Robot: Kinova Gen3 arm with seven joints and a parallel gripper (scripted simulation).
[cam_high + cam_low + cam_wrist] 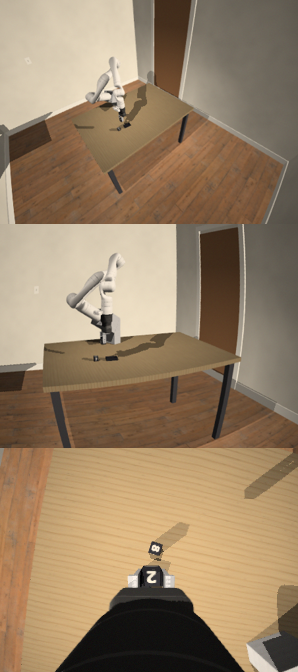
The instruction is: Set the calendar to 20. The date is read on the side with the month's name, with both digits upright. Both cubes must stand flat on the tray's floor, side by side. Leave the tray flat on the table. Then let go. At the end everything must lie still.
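Right now my hand is 13 cm above the dark tray, 5 cm to the right of it and 2 cm short of it. From my hand the other things lie so: dark cube: 12 cm below, 5 cm to the right, 2 cm behind.
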